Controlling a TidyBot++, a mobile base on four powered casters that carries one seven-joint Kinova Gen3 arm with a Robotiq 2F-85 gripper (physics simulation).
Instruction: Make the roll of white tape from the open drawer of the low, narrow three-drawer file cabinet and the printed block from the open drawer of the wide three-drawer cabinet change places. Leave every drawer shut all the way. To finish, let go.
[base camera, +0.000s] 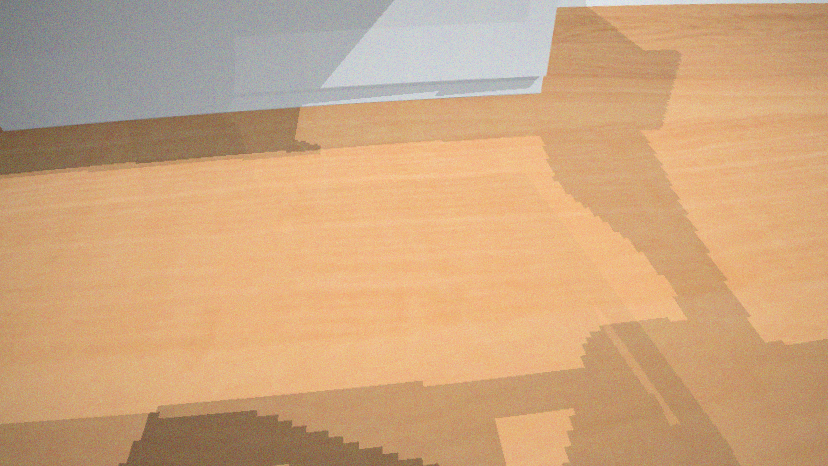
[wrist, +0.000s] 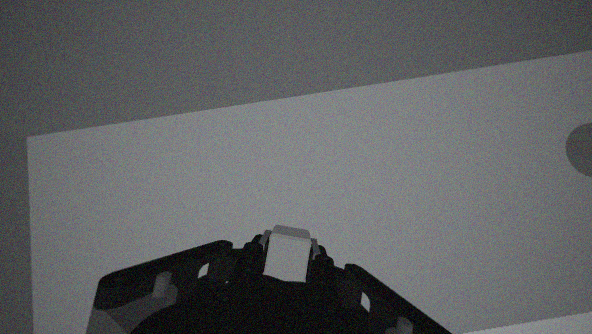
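Note:
In the wrist view my gripper (wrist: 289, 245) is shut on a small pale block (wrist: 286, 260), with one fingertip on each side of it. No print shows on the faces in view. The block is over a flat grey surface (wrist: 300, 165) that looks like a drawer floor, with a straight far edge and a corner at the left. The roll of white tape cannot be made out in either view. In the base camera view the gripper does not show.
In the base camera view a pale grey cabinet front (base camera: 428, 54) stands at the top left on the wooden floor (base camera: 347, 243), which carries broad shadows. In the wrist view part of a dark round shape (wrist: 581, 150) shows at the right edge; what it is I cannot tell.

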